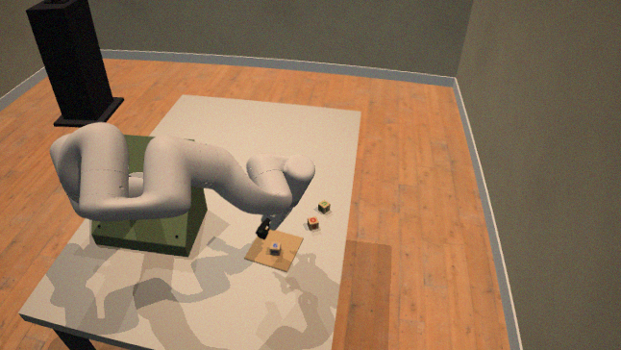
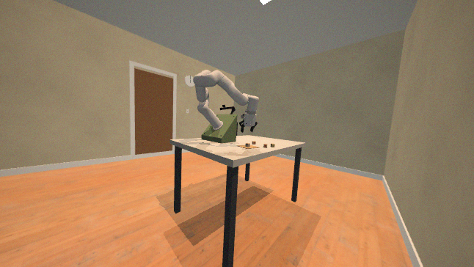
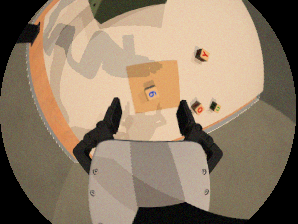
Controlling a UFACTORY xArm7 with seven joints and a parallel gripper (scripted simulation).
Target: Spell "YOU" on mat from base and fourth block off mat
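My gripper is now 30 mm to the right of the tan mat and 140 mm above it. Also, from my hand: red block: 110 mm ahead, 130 mm to the left, 130 mm below.
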